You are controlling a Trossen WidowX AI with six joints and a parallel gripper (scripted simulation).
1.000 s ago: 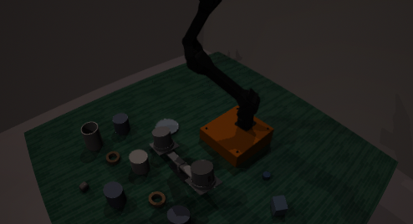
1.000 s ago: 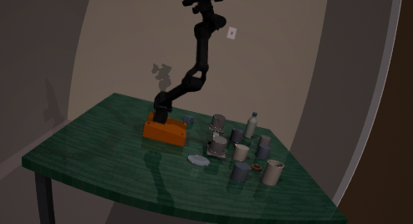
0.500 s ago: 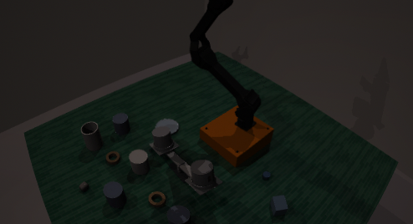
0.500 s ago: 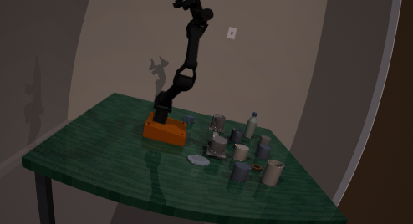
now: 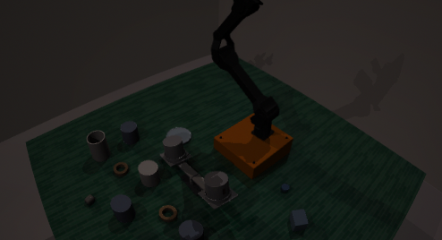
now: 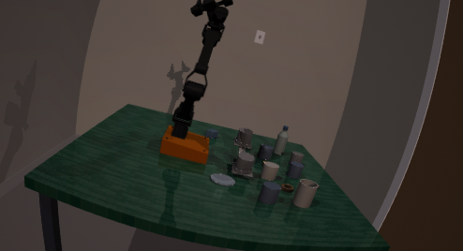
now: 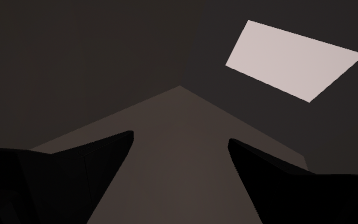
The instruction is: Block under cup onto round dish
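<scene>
My gripper tip is 33 cm short of the block, 17 cm to the left of it and 72 cm above it. Also, from my gripper tip: bottle 62 cm ahead, 26 cm to the left, 64 cm below; then round dish 24 cm ahead, 26 cm to the right, 75 cm below; then balance 35 cm ahead, 4 cm to the right, 72 cm below.
</scene>
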